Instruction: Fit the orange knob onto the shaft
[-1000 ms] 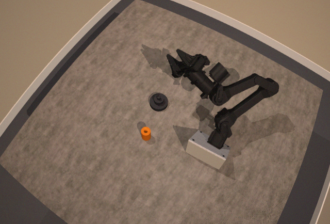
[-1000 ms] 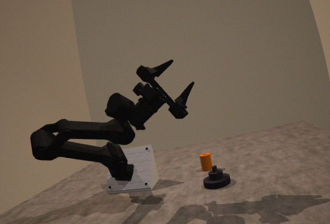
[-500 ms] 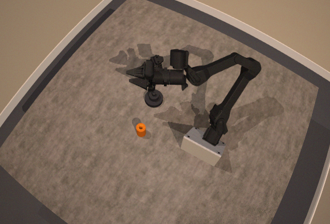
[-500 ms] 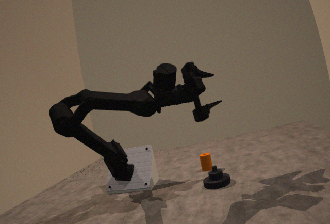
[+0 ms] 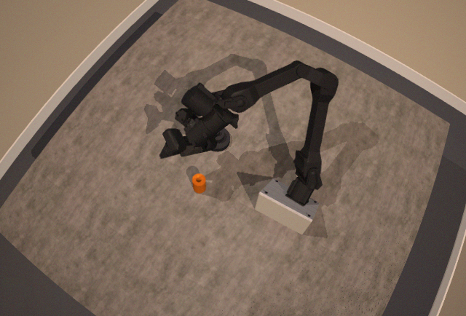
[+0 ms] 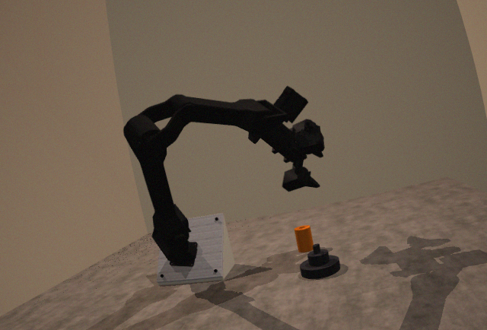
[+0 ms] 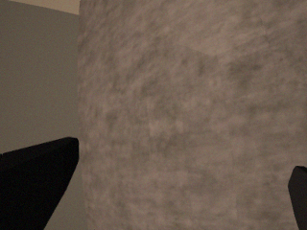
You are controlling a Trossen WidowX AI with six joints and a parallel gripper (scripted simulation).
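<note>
My gripper tip is 160 mm above the orange knob, 70 mm past it and 30 mm to the left of it. The rest, counted from my gripper tip: dark round pedestal: 200 mm to the right, 160 mm below, 10 mm behind.
</note>
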